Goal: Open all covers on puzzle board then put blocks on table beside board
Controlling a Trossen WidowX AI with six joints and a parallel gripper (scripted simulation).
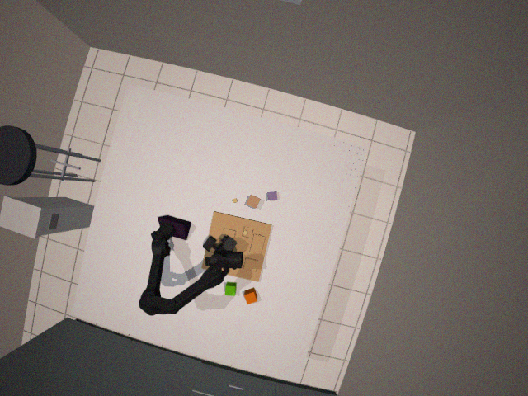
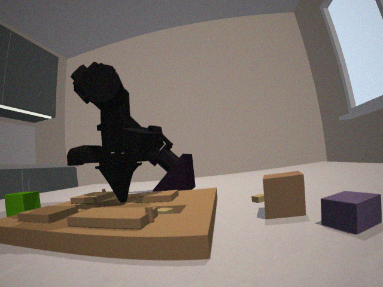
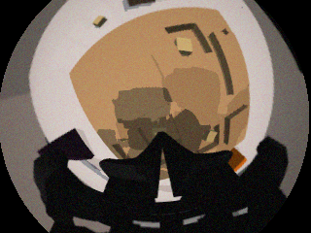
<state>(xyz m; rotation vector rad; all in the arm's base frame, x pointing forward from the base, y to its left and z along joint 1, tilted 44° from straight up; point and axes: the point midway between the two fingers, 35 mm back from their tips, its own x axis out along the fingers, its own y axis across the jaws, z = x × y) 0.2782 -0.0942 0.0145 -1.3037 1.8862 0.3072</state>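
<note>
The tan puzzle board lies 5 cm ahead of my gripper tip. Also, from my gripper tip: orange block: 22 cm to the right, 15 cm ahead, 1 cm above; then brown block: 25 cm to the left, 11 cm ahead, 1 cm above; then green block: 20 cm to the right, 5 cm ahead.
</note>
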